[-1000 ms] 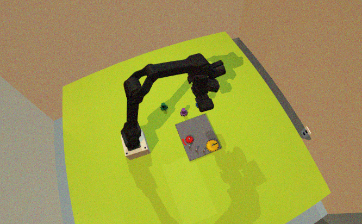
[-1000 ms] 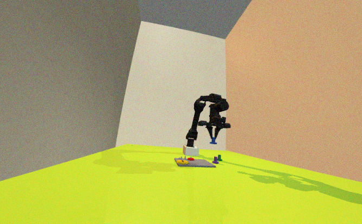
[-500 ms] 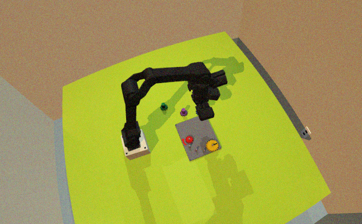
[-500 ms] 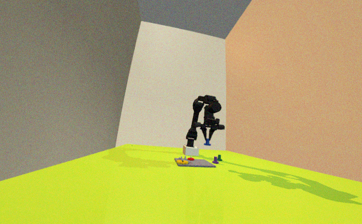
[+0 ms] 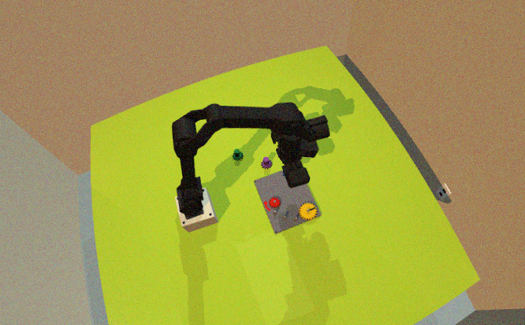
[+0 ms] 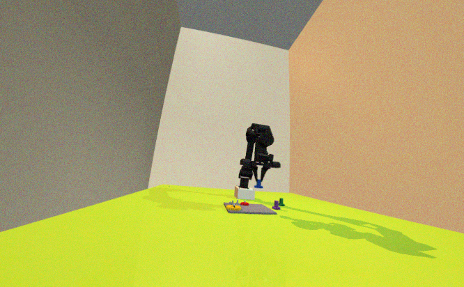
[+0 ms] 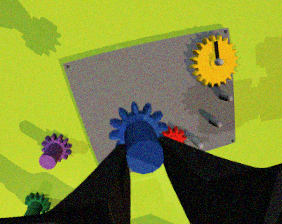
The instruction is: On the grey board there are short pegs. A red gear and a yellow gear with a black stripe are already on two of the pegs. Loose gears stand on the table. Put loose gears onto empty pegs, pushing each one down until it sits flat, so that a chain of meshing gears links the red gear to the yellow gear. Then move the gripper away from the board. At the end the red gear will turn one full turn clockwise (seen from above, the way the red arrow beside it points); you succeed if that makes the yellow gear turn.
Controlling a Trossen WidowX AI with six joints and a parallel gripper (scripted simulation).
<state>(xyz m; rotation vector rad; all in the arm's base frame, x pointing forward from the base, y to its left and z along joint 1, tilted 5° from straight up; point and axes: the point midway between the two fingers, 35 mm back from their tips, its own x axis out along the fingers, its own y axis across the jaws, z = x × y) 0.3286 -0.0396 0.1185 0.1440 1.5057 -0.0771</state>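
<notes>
Now: gripper tip 11 cm above the red gear, 7 cm past it and 4 cm to the left of it. From my gripper tip the other things lie so: blue gear: 1 cm below; purple gear: 12 cm to the left, 11 cm below, 3 cm behind; green gear: 19 cm to the left, 12 cm behind, 11 cm below.
</notes>
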